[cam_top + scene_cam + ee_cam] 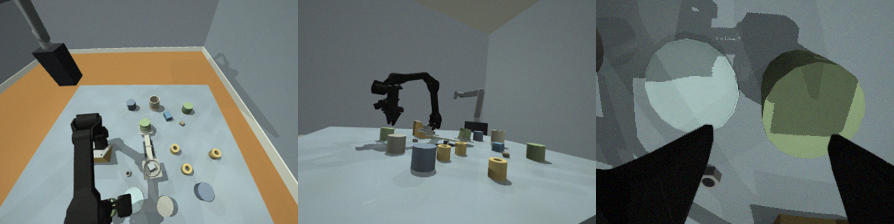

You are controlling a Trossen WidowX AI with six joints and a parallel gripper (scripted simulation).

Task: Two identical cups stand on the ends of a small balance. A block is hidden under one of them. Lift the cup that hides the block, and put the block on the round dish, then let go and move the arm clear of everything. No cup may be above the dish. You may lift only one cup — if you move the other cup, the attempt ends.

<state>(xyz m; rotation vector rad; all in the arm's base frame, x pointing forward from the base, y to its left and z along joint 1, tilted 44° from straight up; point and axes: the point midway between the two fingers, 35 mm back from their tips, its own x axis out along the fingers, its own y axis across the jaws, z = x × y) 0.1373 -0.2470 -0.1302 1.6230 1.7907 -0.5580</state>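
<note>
The grey block lies 170 mm ahead of my gripper tip and 150 mm to the left of it. From my gripper tip the other things lie so: pale round dish (80 mm below, 80 mm ahead, 20 mm to the left); then blue cube (500 mm to the left, 300 mm ahead, 70 mm below); then brown lump (440 mm to the left, 390 mm ahead, 80 mm below).
</note>
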